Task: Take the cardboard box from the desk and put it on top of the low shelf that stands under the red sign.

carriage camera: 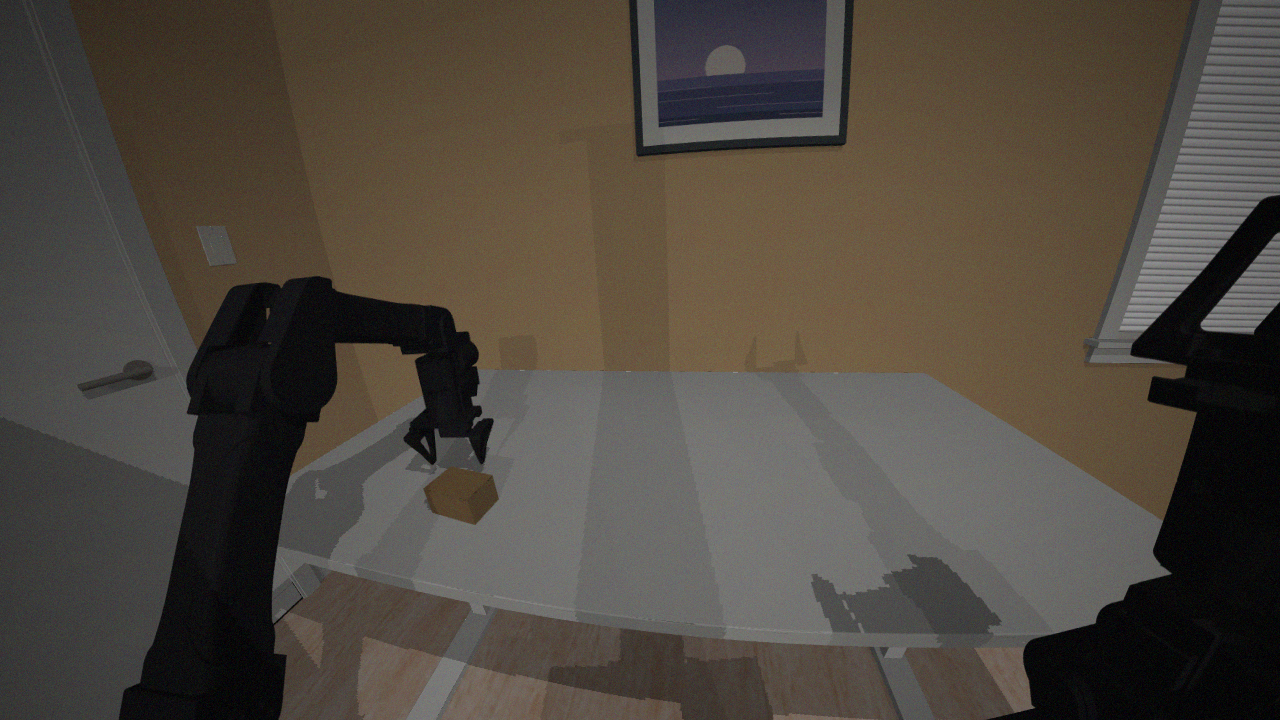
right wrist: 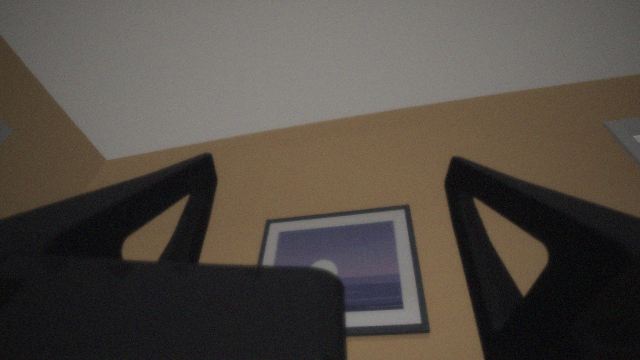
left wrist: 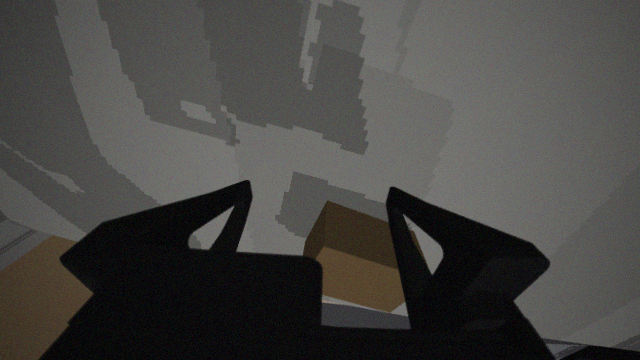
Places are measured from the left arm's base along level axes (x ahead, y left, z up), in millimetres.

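Where they show: left gripper, fingertip midpoint: (carriage camera: 458, 462) (left wrist: 319, 191); right gripper, fingertip midpoint: (right wrist: 331, 168); right arm's base, link origin: (left wrist: 602, 359).
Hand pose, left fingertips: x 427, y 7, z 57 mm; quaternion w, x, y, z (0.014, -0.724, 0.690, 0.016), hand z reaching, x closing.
After its pixels a point has its place.
The brown cardboard box (carriage camera: 460, 495) {x 320, y -54, z 74 mm} (left wrist: 360, 277) {x 362, y -32, z 74 mm} sits on the left part of the grey desk (carriage camera: 760, 501) {x 334, y -515, z 24 mm}, near its front edge. My left gripper (carriage camera: 459, 462) {x 427, y 7, z 58 mm} (left wrist: 319, 191) {x 427, y 7, z 58 mm} is open and points down above the desk, just behind the box in the carriage view. In the left wrist view the box is low in the picture, partly hidden by the finger on the right and the gripper body. My right gripper (right wrist: 331, 168) {x 39, y -658, z 436 mm} is open, raised and pointing up, well away from the box; it shows partly at the right edge of the carriage view. The low shelf and the red sign do not show.
A wall with a framed picture (carriage camera: 742, 134) {x 888, y -633, z 685 mm} (right wrist: 415, 270) {x 843, y -879, z 836 mm} stands behind the desk. A door with a handle (carriage camera: 116, 374) {x 521, y 917, z 237 mm} is at the left, and a window with blinds (carriage camera: 1208, 179) {x 676, y -1897, z 586 mm} is at the right. Wooden floor (carriage camera: 626, 667) {x 455, y -254, z -695 mm} shows below the desk's front edge.
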